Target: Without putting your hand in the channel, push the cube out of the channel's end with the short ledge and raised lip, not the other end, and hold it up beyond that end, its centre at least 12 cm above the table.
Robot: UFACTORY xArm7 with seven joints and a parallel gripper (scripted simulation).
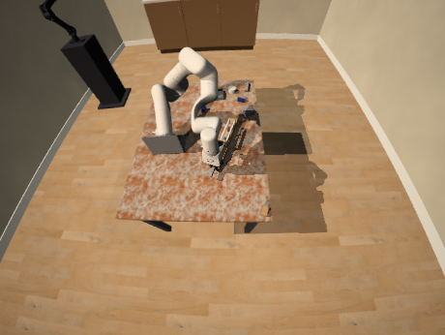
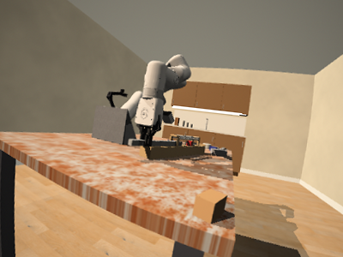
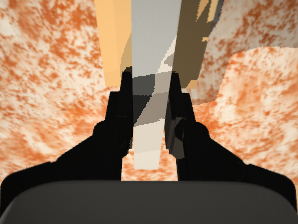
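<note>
Right now my hand is 110 mm short of the red cube, 280 mm to the right of it and 10 mm above it. From my hand the other things lie so: tan block (260 mm ahead, 270 mm to the right, 50 mm below); channel (90 mm ahead, 240 mm to the left, 10 mm below); pale grey stick (10 mm below).
</note>
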